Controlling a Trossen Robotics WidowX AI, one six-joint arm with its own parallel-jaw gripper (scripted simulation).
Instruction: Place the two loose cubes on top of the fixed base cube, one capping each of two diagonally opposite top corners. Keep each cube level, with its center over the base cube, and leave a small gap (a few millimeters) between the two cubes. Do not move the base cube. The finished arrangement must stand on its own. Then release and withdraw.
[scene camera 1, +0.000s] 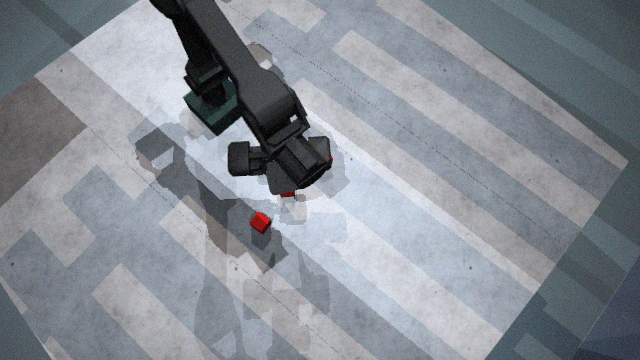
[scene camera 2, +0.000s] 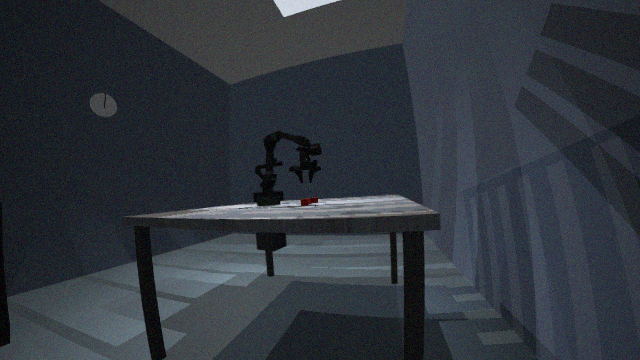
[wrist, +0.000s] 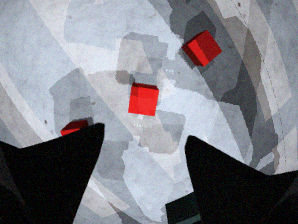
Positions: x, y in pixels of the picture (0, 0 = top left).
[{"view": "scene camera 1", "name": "gripper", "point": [283, 172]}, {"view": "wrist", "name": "gripper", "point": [146, 136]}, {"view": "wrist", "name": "cube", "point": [202, 48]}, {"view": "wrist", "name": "cube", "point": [143, 99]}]
